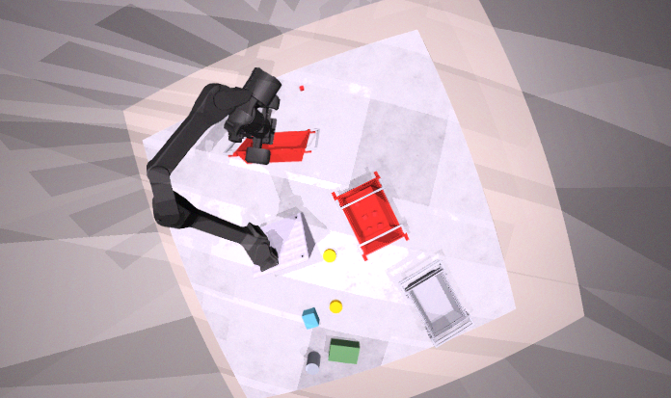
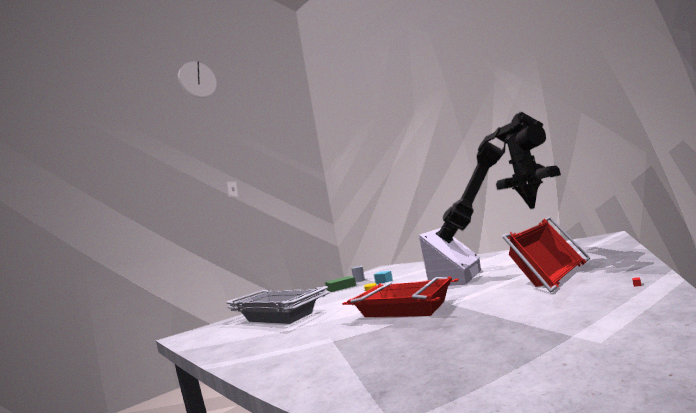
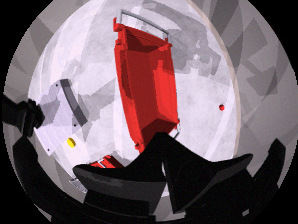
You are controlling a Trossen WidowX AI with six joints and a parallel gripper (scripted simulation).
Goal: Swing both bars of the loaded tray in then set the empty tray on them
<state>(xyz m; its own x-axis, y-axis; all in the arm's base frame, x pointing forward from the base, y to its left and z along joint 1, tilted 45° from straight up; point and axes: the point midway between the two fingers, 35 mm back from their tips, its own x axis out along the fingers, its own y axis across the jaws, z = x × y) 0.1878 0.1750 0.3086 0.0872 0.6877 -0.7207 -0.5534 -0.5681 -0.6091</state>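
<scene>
My gripper tip is 2 cm past the red tray, 3 cm to the right of it and 13 cm above it. From my gripper tip the other things lie so: green block: 16 cm behind, 85 cm to the right, 18 cm below; small red cube: 15 cm ahead, 19 cm to the left, 19 cm below; blue cube: 21 cm behind, 65 cm to the right, 18 cm below.
</scene>
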